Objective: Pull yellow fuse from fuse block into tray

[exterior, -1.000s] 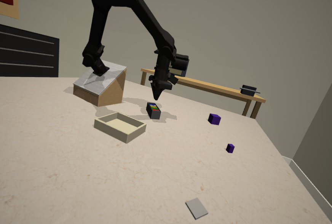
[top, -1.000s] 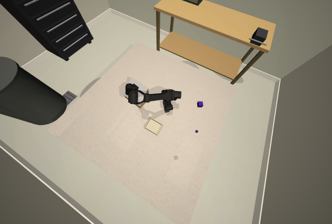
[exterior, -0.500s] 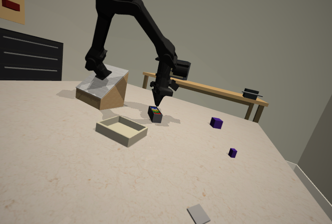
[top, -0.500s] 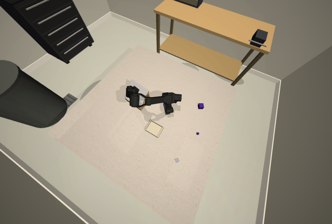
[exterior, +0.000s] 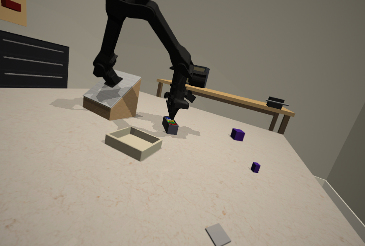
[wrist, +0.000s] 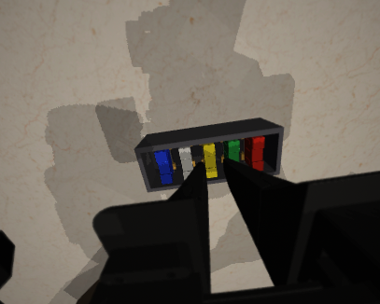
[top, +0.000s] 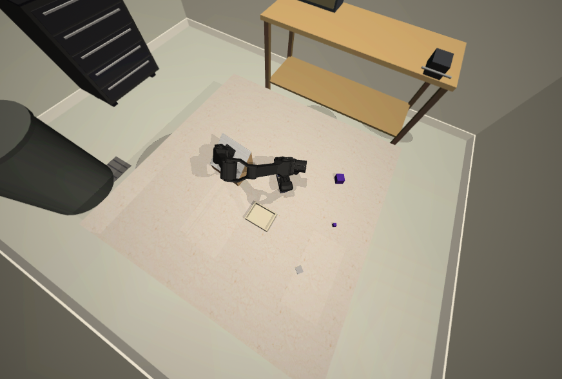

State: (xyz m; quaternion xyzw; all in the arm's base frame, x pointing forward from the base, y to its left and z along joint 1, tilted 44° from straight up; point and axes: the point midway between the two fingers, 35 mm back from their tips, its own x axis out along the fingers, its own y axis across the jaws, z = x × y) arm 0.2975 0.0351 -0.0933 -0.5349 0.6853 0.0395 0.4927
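My gripper tip is now 2 cm above the yellow fuse. The rest, counted from my gripper tip: grey flat plate (34 cm ahead, 29 cm to the right, 5 cm below); purple cube (24 cm ahead, 23 cm to the left, 3 cm below); beige tray (3 cm ahead, 22 cm to the right, 4 cm below).
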